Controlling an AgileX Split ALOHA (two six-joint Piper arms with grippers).
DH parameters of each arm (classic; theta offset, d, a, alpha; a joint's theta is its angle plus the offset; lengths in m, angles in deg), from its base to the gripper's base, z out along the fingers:
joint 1: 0 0.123 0 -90
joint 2: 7.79 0 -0.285 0
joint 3: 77.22 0 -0.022 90
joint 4: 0 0.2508 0 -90
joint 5: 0 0 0.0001 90
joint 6: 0 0.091 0 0
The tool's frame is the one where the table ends.
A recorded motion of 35 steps. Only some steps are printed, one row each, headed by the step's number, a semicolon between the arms.
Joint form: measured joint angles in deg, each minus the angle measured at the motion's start. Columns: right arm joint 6, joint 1, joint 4, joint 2, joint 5, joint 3; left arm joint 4, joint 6, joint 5, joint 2, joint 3, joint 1.
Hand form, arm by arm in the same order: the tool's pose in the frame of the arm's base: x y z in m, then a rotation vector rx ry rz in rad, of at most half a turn. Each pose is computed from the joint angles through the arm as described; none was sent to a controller.
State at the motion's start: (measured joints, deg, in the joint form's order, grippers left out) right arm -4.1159 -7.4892 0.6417 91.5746 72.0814 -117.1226; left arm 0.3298 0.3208 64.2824 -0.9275 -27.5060 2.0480
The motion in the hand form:
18: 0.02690 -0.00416 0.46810 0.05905 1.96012 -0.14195; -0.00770 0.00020 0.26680 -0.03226 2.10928 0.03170
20: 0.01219 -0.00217 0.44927 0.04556 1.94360 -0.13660; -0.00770 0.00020 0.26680 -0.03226 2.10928 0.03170
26: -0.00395 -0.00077 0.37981 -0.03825 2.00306 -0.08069; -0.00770 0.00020 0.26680 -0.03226 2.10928 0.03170
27: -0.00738 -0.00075 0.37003 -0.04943 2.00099 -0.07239; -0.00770 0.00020 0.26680 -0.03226 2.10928 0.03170
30: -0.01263 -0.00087 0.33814 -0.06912 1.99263 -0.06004; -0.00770 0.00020 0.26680 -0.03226 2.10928 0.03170
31: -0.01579 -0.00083 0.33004 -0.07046 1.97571 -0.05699; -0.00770 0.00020 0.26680 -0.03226 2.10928 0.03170
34: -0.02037 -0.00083 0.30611 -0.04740 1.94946 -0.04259; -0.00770 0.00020 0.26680 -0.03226 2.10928 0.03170
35: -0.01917 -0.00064 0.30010 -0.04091 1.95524 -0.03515; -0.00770 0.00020 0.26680 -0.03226 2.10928 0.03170
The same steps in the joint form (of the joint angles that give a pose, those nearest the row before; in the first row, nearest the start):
18: -0.03 0.00 -1.06 -58.88 -4.28 43.83; 0.00 0.00 0.00 0.00 0.00 0.00
20: -0.07 0.74 -1.14 -64.00 -5.30 49.01; 0.00 0.00 0.00 0.00 0.00 0.00
26: -0.07 5.60 -1.26 -75.84 -6.32 65.35; 0.00 0.00 0.00 0.00 0.00 0.00
27: -0.01 6.30 -1.27 -77.90 -6.55 67.56; 0.00 0.00 0.00 0.00 0.00 0.00
30: -0.01 7.42 -1.26 -83.96 -8.26 74.89; 0.00 0.00 0.00 0.00 0.00 0.00
31: 0.04 7.58 -1.21 -86.16 -8.87 76.74; 0.00 0.00 0.00 0.00 0.00 0.00
34: 1.35 7.58 -1.21 -91.63 -10.22 82.02; 0.00 0.00 0.00 0.00 0.00 0.00
35: 1.75 7.57 -1.08 -92.37 -10.50 83.37; 0.00 0.00 0.00 0.00 0.00 0.00

